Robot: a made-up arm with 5 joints. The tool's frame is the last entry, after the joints.
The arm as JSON. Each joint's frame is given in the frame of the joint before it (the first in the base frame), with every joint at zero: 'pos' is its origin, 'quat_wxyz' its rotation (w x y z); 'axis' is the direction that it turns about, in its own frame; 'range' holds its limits. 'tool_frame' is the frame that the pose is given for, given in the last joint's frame.
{
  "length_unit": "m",
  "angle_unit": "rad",
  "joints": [
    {
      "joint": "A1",
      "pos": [
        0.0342,
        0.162,
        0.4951
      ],
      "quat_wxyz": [
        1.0,
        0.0,
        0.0,
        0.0
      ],
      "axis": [
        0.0,
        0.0,
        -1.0
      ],
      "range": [
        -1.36,
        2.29
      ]
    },
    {
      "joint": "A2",
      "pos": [
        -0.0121,
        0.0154,
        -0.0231
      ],
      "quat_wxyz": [
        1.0,
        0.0,
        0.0,
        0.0
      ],
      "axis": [
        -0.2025,
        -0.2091,
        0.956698
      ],
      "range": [
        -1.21,
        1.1
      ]
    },
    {
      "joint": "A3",
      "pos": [
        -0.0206,
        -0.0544,
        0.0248
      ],
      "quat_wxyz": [
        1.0,
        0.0,
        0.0,
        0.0
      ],
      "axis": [
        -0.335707,
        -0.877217,
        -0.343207
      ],
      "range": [
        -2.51,
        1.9
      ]
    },
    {
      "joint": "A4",
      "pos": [
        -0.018,
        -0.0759,
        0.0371
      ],
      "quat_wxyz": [
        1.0,
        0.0,
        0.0,
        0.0
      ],
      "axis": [
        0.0,
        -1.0,
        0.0
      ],
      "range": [
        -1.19,
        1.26
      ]
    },
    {
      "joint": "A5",
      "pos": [
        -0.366,
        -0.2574,
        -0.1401
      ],
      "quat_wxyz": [
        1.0,
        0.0,
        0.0,
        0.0
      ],
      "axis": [
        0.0,
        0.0,
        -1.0
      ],
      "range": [
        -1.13,
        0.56
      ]
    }
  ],
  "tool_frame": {
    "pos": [
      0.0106,
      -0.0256,
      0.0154
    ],
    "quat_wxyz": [
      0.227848,
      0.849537,
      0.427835,
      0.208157
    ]
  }
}
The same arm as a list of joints. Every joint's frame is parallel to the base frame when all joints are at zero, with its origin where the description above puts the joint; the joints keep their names.
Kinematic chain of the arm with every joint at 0, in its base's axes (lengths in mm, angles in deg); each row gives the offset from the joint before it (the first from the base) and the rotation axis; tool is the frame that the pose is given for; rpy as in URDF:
A1: xyz 34.2 162.0 495.1 axis -z
A2: xyz -12.1 15.4 -23.1 axis -0.2025 -0.2091 0.956698
A3: xyz -20.6 -54.4 24.8 axis -0.335707 -0.877217 -0.343207
A4: xyz -18.0 -75.9 37.1 axis -y
A5: xyz -366.0 -257.4 -140.1 axis -z
tool: xyz 10.6 -25.6 15.4 rpy 145.08 -9.13 56.34
Joint limits (deg, base to tool): -77.92..131.21 -69.33..63.03 -143.81..108.86 -68.18..72.19 -64.74..32.09

